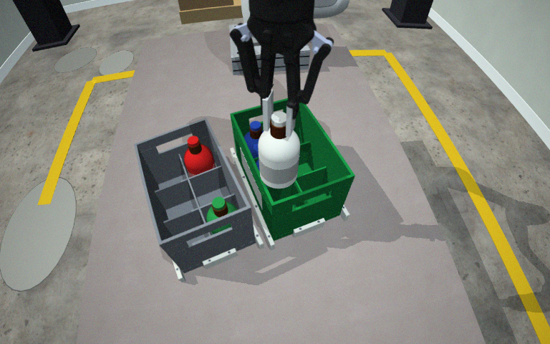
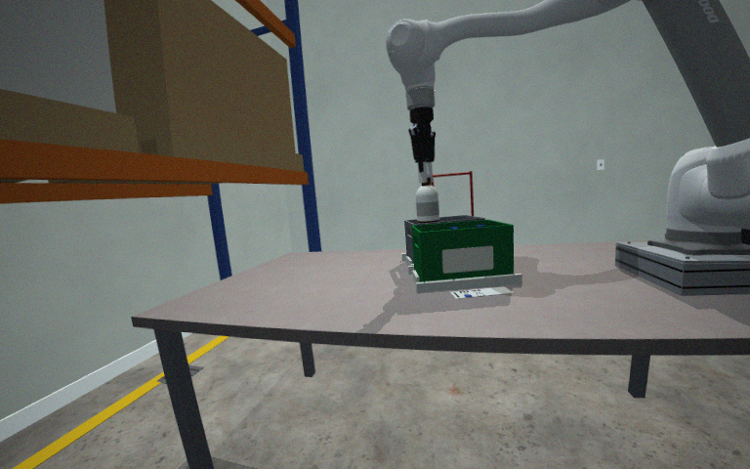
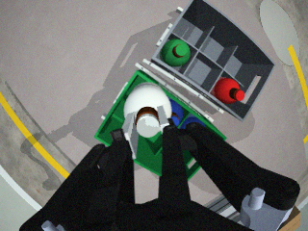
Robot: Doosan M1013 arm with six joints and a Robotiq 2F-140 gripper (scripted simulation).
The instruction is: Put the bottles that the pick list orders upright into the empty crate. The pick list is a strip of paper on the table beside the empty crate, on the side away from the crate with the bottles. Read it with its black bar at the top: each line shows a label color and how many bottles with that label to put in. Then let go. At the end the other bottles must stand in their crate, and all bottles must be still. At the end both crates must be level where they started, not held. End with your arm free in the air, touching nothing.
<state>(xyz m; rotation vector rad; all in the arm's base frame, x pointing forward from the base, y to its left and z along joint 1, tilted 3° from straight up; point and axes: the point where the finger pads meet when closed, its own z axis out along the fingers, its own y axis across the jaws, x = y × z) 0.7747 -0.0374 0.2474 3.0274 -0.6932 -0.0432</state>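
My gripper is now 80 mm above the white-label bottle. From my hand the other things lie so: green crate: 270 mm below, 100 mm behind, 30 mm to the left; then grey crate: 270 mm below, 190 mm to the right, 40 mm behind; then green bottle: 260 mm below, 120 mm to the right, 30 mm ahead.
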